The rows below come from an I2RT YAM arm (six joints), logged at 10 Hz.
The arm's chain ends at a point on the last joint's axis. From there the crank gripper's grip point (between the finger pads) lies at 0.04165 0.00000 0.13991 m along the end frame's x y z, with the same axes.
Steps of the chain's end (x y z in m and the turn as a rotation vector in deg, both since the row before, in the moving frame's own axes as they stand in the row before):
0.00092 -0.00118 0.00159 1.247 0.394 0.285
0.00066 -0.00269 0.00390 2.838 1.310 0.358
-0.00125 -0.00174 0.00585 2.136 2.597 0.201
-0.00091 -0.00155 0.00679 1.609 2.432 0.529
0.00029 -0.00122 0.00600 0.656 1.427 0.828
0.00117 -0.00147 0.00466 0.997 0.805 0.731
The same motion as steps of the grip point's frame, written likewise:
0.00189 -0.00401 0.00127 1.247 0.394 0.285
0.00387 -0.00932 0.00275 2.838 1.310 0.358
0.00505 -0.00676 0.00373 2.136 2.597 0.201
0.00500 -0.00504 0.00485 1.609 2.432 0.529
0.00377 -0.00219 0.00491 0.656 1.427 0.828
0.00314 -0.00336 0.00404 0.997 0.805 0.731

